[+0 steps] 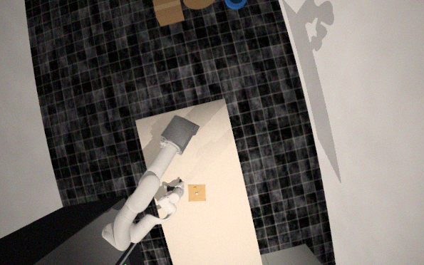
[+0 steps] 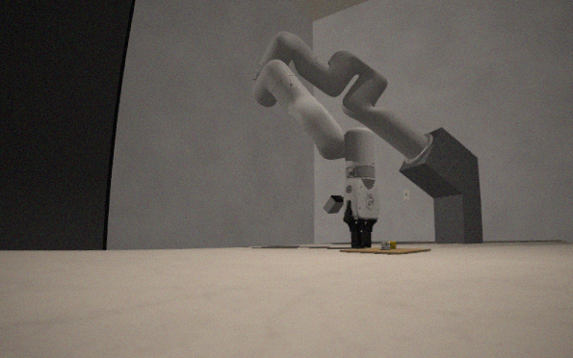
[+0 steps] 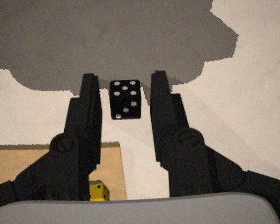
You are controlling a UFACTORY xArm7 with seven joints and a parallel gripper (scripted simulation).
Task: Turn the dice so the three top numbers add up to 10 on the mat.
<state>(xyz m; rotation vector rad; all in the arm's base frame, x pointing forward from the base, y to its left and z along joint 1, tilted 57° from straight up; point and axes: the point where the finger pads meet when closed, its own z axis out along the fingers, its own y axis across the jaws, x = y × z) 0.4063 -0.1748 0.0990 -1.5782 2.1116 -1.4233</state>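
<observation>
My gripper is now 10 mm above the black die. Also, from my hand: pale die: 130 mm ahead, 60 mm to the left, 10 mm below; tan mat: 130 mm ahead, 60 mm to the left, 20 mm below; yellow die: 80 mm ahead, 70 mm to the left, 10 mm below.
</observation>
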